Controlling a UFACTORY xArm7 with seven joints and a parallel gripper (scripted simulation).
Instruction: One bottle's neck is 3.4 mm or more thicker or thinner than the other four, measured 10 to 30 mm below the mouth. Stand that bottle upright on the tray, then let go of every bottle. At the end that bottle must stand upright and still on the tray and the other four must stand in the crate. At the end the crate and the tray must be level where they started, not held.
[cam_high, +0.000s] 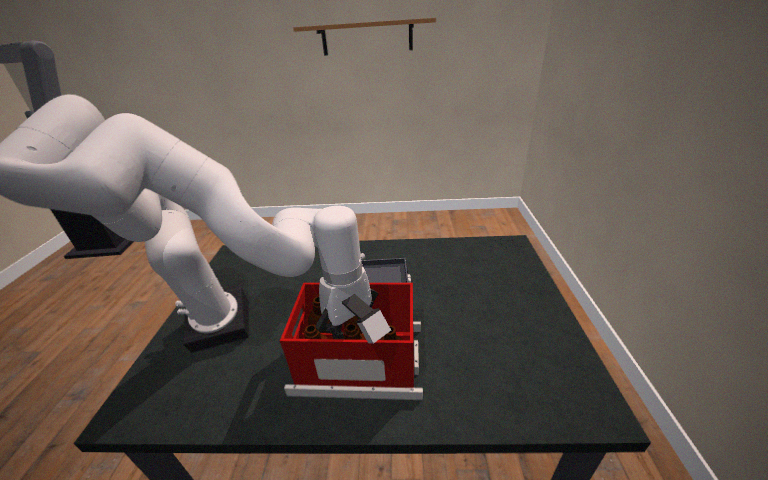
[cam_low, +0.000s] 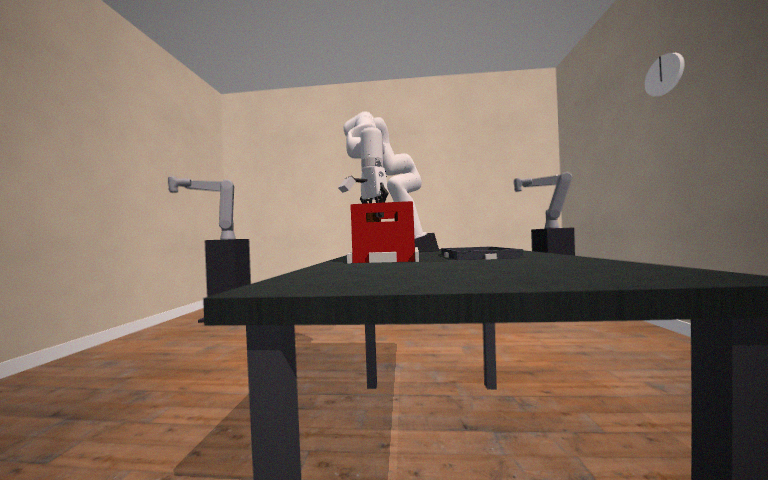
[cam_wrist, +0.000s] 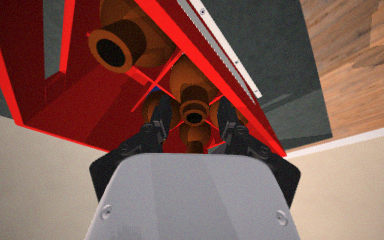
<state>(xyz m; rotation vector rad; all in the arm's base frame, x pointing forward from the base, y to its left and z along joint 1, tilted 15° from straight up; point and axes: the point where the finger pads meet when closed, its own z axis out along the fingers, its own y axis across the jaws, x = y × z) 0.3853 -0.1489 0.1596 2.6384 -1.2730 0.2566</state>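
Right now my hand is 40 mm to the right of the crate and 70 mm above it. From my hand the other things lie so: tray: 30 mm ahead, 340 mm to the left, 150 mm below.
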